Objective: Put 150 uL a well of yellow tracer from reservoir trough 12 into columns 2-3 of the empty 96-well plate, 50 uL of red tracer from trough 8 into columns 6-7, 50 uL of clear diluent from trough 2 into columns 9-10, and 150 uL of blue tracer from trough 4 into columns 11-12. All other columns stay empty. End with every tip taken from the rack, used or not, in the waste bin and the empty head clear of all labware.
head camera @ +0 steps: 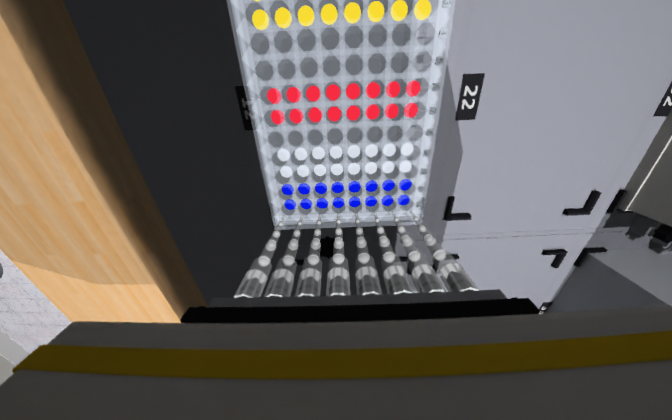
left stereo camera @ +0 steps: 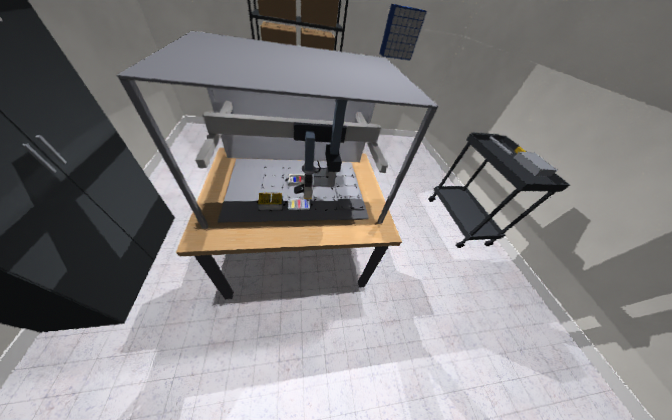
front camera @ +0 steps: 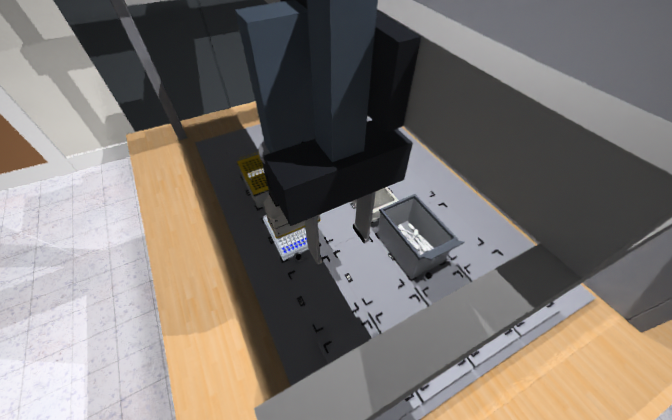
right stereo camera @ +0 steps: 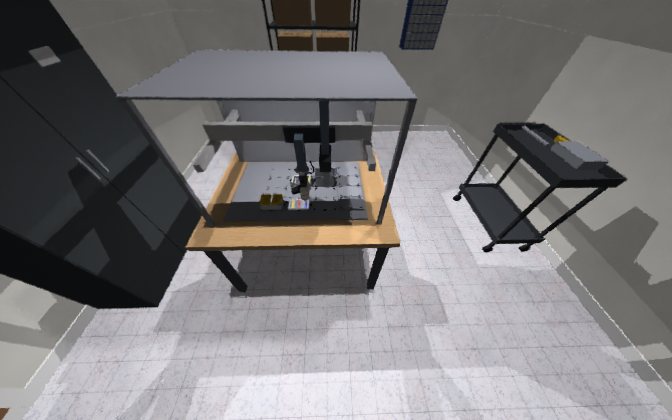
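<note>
The 96-well plate [front camera: 274,237] [head camera: 353,126] shows yellow in columns 2-3, red in 6-7, white-clear in 9-10 and blue in 11-12; columns 4, 5 and 8 look empty, and column 1 is out of the head view. Eight tips [head camera: 339,259] are on the pipetting head [head camera: 335,361] [front camera: 280,216], with no colour in them, their ends near the column 12 edge. Their height is unclear. The parked gripper [front camera: 341,250] hangs beside the head, its fingers apart with nothing between. The yellow tip rack [front camera: 254,182] [left stereo camera: 270,200] still holds some tips. The grey waste bin [front camera: 400,252] holds loose tips.
The reservoir [front camera: 388,196] [left stereo camera: 295,179] stands beside the bin, partly hidden by a gripper finger in the front view. A grey beam [left stereo camera: 240,125] crosses behind the deck, and frame posts [left stereo camera: 167,155] [right stereo camera: 397,160] stand at the front corners. A black cart [left stereo camera: 500,162] stands to the right.
</note>
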